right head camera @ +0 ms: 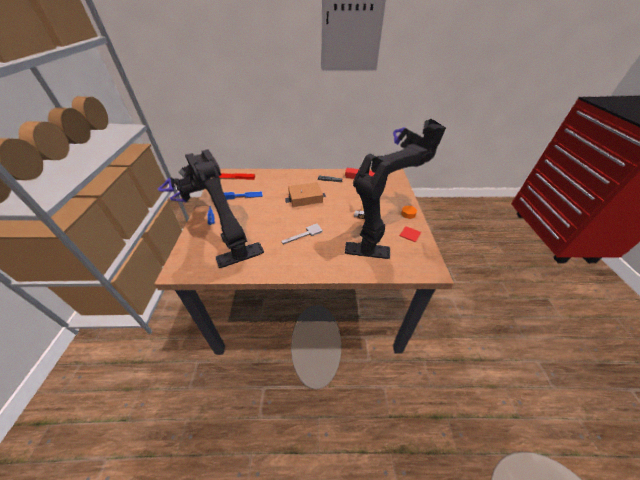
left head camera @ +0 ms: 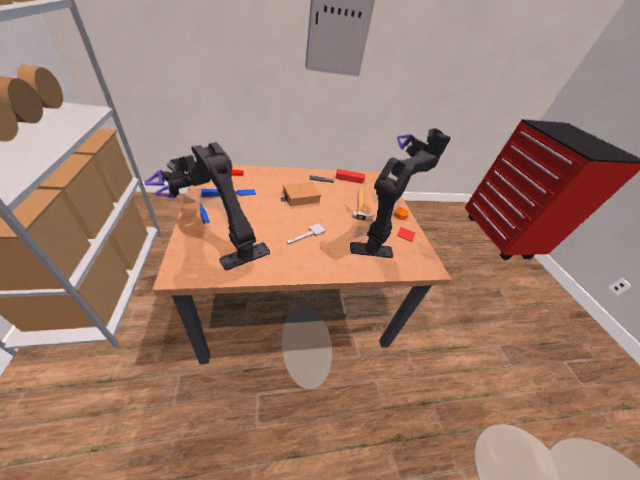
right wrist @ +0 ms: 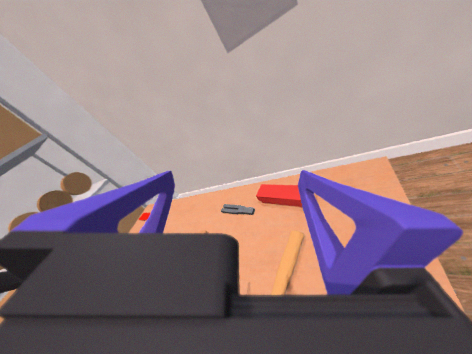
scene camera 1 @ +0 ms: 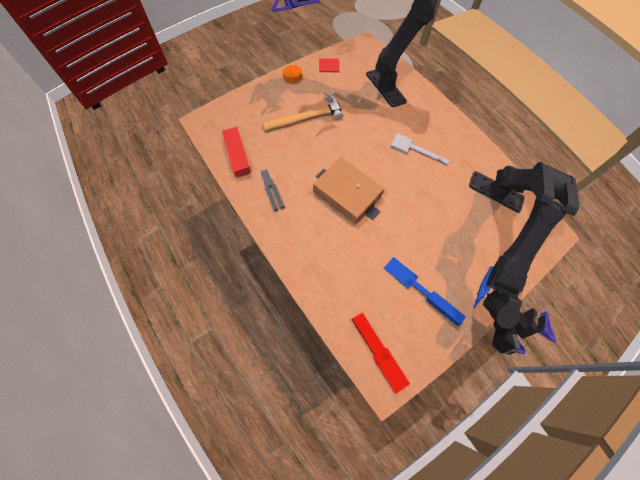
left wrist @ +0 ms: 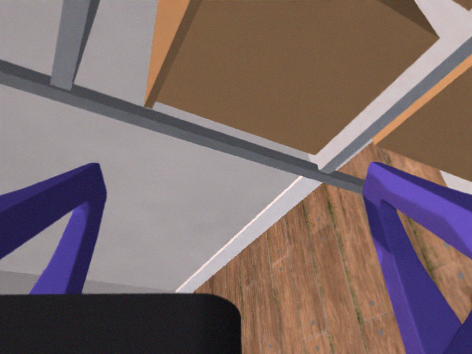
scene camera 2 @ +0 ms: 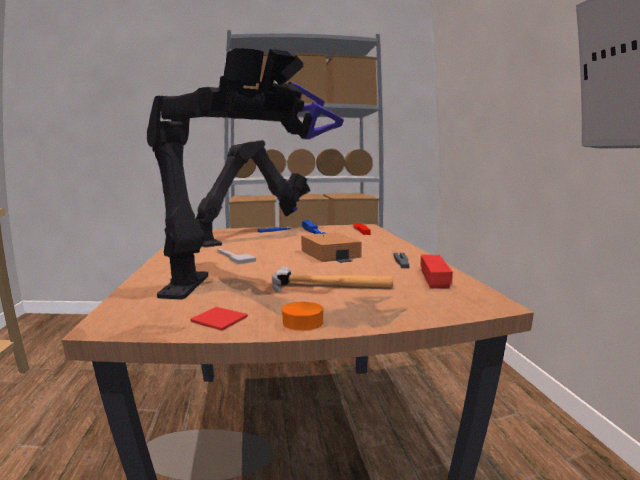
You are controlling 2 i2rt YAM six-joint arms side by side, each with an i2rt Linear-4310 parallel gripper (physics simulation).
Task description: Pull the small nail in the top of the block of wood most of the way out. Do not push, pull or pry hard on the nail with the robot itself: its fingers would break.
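Places are measured from the left arm's base along level axes (x ahead, y left, z up), in centimetres.
Pixels of known places: left gripper, between the fingertips: (right head camera: 164, 194) (left head camera: 149, 188) (scene camera 1: 539, 347) (left wrist: 234, 177) (scene camera 2: 279, 201); right gripper, between the fingertips: (right head camera: 401, 135) (left head camera: 403, 141) (right wrist: 236, 177) (scene camera 1: 282, 7) (scene camera 2: 332, 112); left arm's base, origin of its link: (right head camera: 240, 255) (left head camera: 245, 256) (scene camera 1: 496, 192) (scene camera 2: 205, 242); right arm's base, origin of its link: (right head camera: 367, 250) (left head camera: 371, 250) (scene camera 1: 385, 87) (scene camera 2: 184, 285).
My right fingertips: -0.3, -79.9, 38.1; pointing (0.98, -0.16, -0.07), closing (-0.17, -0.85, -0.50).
For each thing: its top centre in the pictures, then the offset to it from my right fingertips, as dx, dy, dz. "*": a spot on its surface instead. Level surfaces: height alone.
- brown wood block, centre of its top: (scene camera 1: 349, 183) (scene camera 2: 330, 234) (left head camera: 302, 188) (right head camera: 305, 188) +26.2, +35.7, -31.9
- small nail, centre of its top: (scene camera 1: 358, 185) +25.3, +38.2, -31.9
- claw hammer, centre of its top: (scene camera 2: 332, 274) (right wrist: 283, 287) (scene camera 1: 300, 109) (left head camera: 364, 200) +5.3, +7.4, -34.9
- Grey pliers, centre of its top: (scene camera 2: 401, 257) (scene camera 1: 271, 188) (right wrist: 236, 208) (right head camera: 330, 177) (left head camera: 321, 178) +36.2, +14.4, -36.7
- table, height of its surface: dz -38.1
- grey-white scraper-like tool, centre of its top: (scene camera 2: 232, 252) (scene camera 1: 421, 150) (left head camera: 305, 233) (right head camera: 301, 233) -0.4, +50.6, -36.8
- red box, centre of its top: (scene camera 2: 435, 262) (scene camera 1: 235, 148) (right wrist: 281, 191) (right head camera: 360, 171) (left head camera: 350, 173) +29.9, -3.0, -34.0
- orange disc, centre of its top: (scene camera 2: 302, 308) (scene camera 1: 292, 71) (right head camera: 409, 209) (left head camera: 402, 211) -11.2, -5.8, -35.3
- red square, a spot on its surface: (scene camera 1: 329, 65) * -23.3, +4.1, -37.5
- blue tool, centre of its top: (scene camera 1: 427, 289) (scene camera 2: 315, 224) (left head camera: 229, 188) (right head camera: 236, 191) +43.9, +68.8, -34.3
- red tool, centre of its top: (scene camera 1: 380, 352) (scene camera 2: 361, 225) (right head camera: 235, 174) +64.6, +64.5, -36.1
- blue item, centre of its top: (scene camera 1: 485, 287) (scene camera 2: 274, 228) (left head camera: 203, 211) (right head camera: 210, 213) +34.2, +85.5, -36.9
A brown wood block (left head camera: 305, 194) (right head camera: 306, 194) (scene camera 1: 345, 188) (scene camera 2: 330, 247) lies mid-table with dark brackets at its sides. A small nail (scene camera 1: 357, 185) shows as a pale dot in its top. A claw hammer (scene camera 1: 299, 118) (scene camera 2: 341, 281) (right wrist: 289, 262) with a wooden handle lies on the table. Grey pliers (scene camera 1: 271, 190) (scene camera 2: 401, 259) (right wrist: 238, 209) lie beyond the block in the head views. My left gripper (left head camera: 157, 186) (right head camera: 169, 192) (left wrist: 234, 177) is open and empty, past the table's left edge in the head views. My right gripper (scene camera 2: 330, 111) (right wrist: 236, 177) is open and empty, high above the table.
On the table (scene camera 1: 310, 253) lie a grey-white scraper-like tool (scene camera 1: 419, 149), a red box (scene camera 1: 236, 151), an orange disc (scene camera 1: 292, 73), a red square (scene camera 1: 329, 65), a blue tool (scene camera 1: 423, 290), a red tool (scene camera 1: 381, 353) and a blue item (left head camera: 204, 213). A shelf rack stands near my left gripper.
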